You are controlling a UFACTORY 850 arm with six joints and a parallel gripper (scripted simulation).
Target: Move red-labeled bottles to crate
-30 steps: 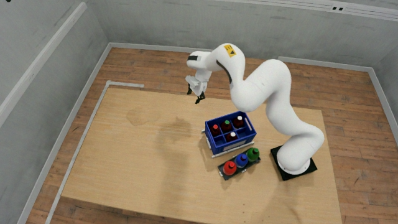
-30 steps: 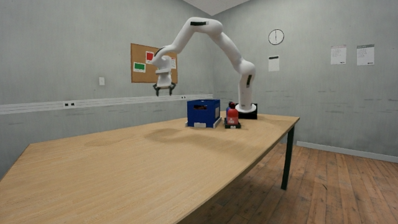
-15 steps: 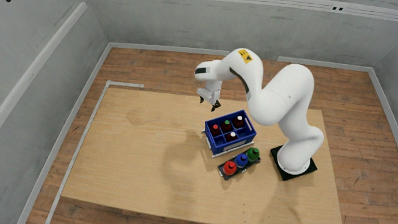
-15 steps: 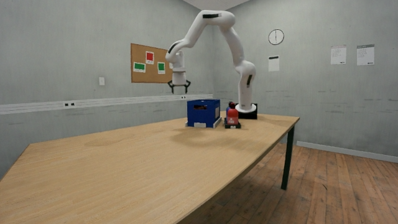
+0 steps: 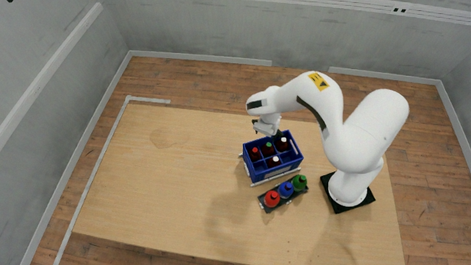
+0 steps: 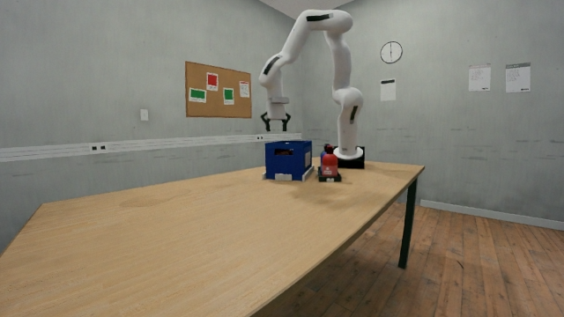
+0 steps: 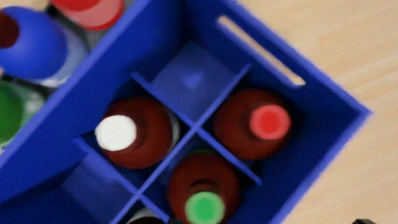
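The red-labeled bottle lies 28 cm to the left of my hand, 16 cm below it and 5 cm behind it. Round my hand: blue-labeled bottle 23 cm to the left, 16 cm below, 12 cm behind; then green-labeled bottle 20 cm behind, 19 cm to the left, 16 cm below; then blue crate 16 cm below, 6 cm to the left, 4 cm behind.
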